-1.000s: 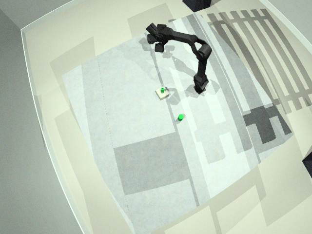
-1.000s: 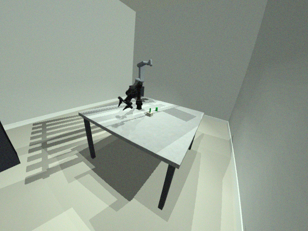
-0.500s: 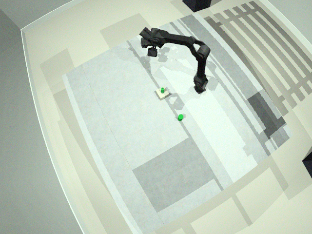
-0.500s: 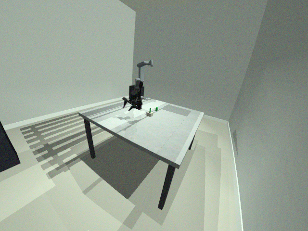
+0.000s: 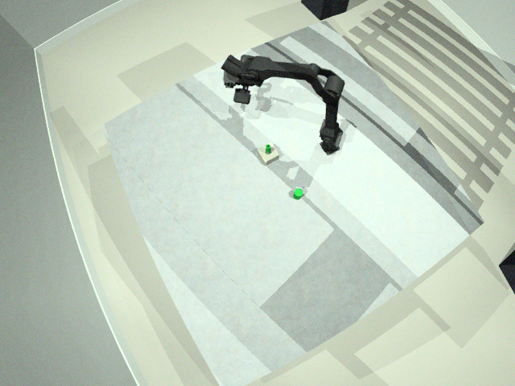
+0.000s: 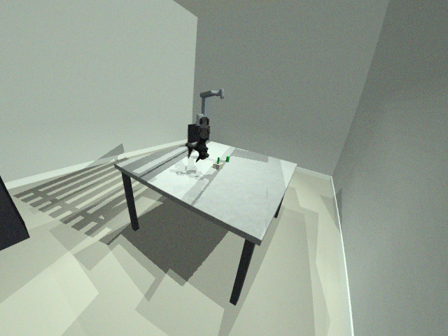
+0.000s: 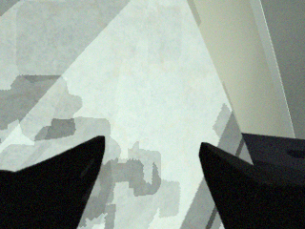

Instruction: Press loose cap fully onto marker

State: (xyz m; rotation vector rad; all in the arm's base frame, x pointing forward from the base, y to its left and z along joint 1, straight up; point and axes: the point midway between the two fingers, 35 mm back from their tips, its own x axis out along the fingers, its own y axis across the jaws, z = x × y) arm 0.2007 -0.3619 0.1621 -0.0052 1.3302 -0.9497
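Right now the green cap is 3 cm ahead of my gripper tip, 50 cm to the left of it and 11 cm below it. From my gripper tip the other things lie so: holder block (5 cm ahead, 29 cm to the left, 11 cm below).
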